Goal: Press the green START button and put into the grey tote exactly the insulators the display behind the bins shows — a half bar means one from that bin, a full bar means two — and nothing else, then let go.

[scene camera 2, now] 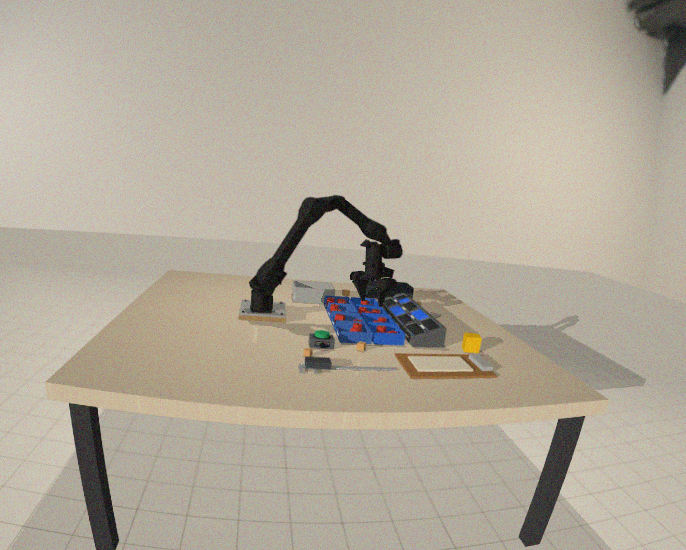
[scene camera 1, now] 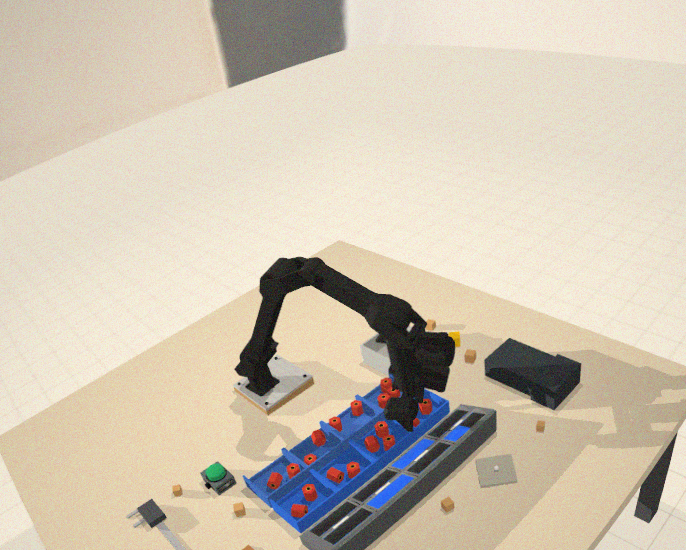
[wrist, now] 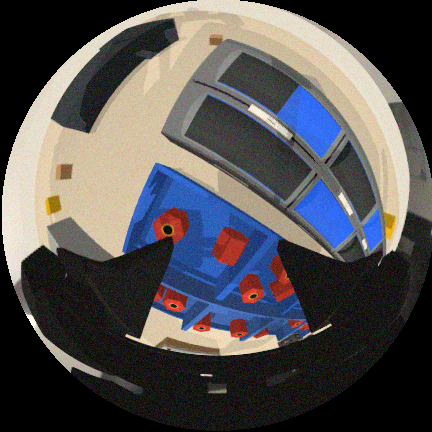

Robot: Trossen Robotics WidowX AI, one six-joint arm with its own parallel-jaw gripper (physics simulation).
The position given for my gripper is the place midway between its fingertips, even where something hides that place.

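Note:
You'd find my gripper at [scene camera 1: 415, 416], at [scene camera 2: 371, 303] and at [wrist: 226, 244]. There's a grey plate [scene camera 1: 506, 474] here, and a grey tote [scene camera 2: 302, 291] [scene camera 1: 374, 354] too. I can also see a black box [scene camera 1: 548, 379] [wrist: 78, 107], plus a display [scene camera 1: 382, 519].

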